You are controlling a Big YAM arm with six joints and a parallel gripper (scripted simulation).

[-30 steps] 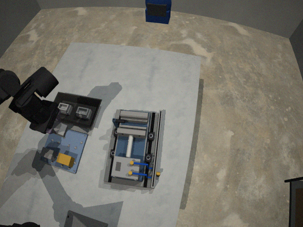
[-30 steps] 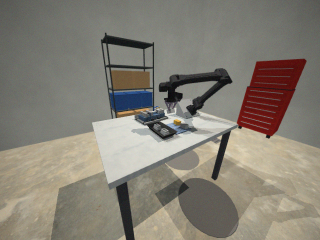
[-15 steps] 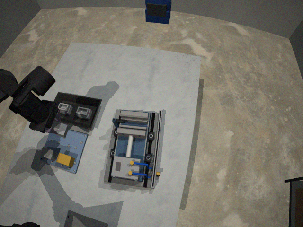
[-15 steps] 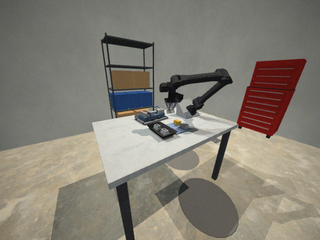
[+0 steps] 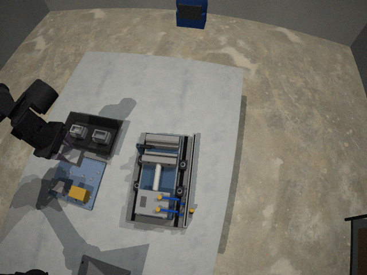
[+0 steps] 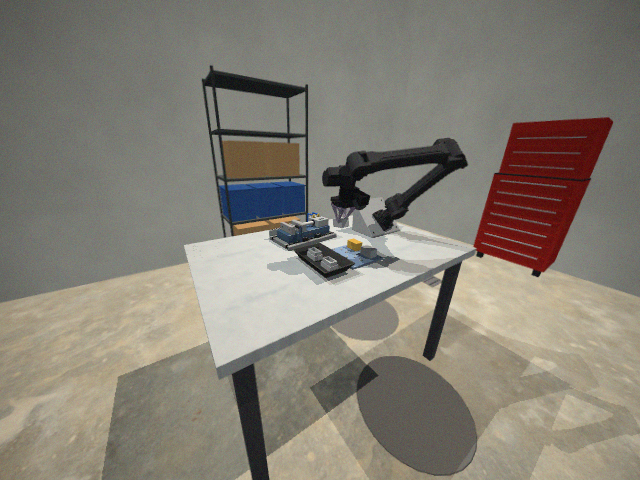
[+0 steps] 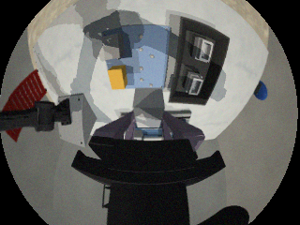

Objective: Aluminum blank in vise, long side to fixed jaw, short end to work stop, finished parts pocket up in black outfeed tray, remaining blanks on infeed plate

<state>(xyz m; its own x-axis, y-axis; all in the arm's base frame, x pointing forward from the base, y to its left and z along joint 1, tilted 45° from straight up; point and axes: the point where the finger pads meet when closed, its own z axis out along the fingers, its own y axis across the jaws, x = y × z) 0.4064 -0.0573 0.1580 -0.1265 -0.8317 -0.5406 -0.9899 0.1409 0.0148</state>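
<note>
Right now the brass blank is 90 mm behind my hand, 10 mm to the left of it and 140 mm below it. Round my hand: blue vise (250 mm to the right, 130 mm below); pale rod (10 mm behind, 250 mm to the right, 90 mm below); gray aluminum blank (20 mm below).
</note>
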